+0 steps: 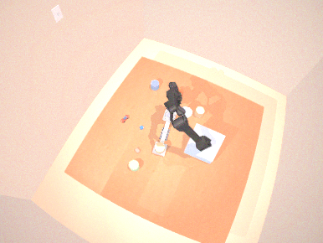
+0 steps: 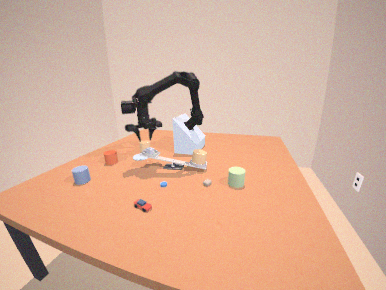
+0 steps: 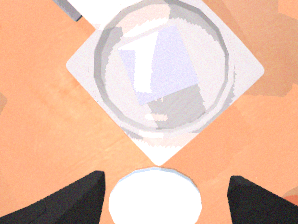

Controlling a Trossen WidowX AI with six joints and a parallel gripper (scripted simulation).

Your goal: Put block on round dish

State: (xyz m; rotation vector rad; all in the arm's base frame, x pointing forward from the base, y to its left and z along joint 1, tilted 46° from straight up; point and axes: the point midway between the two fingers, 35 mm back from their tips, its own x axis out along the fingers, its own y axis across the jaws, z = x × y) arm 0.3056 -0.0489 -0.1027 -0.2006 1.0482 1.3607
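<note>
The pale lavender block lies 2 cm ahead of my gripper tip, 4 cm to the left of it and 4 cm below it. From my gripper tip the other things lie so: white round dish (6 cm behind, 10 cm to the right, 13 cm below); then balance (2 cm behind, 16 cm to the left, 9 cm below); then red cylinder (8 cm ahead, 19 cm to the right, 9 cm below).
</note>
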